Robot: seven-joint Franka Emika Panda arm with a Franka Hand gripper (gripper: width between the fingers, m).
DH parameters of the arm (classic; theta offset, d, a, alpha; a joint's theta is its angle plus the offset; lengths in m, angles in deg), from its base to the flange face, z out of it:
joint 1: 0 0.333 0 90
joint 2: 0 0 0 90
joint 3: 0 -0.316 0.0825 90
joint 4: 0 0 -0.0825 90
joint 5: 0 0.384 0 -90
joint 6: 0 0 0.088 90
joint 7: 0 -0.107 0 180
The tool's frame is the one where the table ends.
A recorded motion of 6 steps. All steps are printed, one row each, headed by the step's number.
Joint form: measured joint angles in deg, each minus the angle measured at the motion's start. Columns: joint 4, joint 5, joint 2, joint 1, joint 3, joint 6, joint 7.
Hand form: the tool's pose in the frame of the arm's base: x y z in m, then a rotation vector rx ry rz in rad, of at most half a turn. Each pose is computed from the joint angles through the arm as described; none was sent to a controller.
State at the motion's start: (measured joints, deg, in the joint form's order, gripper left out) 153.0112 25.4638 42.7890 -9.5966 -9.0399 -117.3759 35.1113
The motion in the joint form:
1: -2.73 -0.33 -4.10 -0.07 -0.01 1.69 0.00
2: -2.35 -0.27 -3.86 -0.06 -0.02 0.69 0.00
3: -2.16 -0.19 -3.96 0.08 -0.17 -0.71 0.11
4: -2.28 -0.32 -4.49 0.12 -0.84 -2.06 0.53
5: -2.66 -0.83 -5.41 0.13 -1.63 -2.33 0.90
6: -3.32 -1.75 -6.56 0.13 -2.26 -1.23 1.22
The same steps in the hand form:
1: 0.3539 0.0221 0.4661 -2.8135 -0.5602 -0.2408
2: 0.3539 0.0213 0.4659 -2.8189 -0.5557 -0.2611
3: 0.3558 0.0218 0.4658 -2.8248 -0.5583 -0.2862
4: 0.3594 0.0249 0.4651 -2.8339 -0.5809 -0.3038
5: 0.3628 0.0293 0.4623 -2.8414 -0.6130 -0.2896
6: 0.3653 0.0336 0.4581 -2.8443 -0.6504 -0.2423

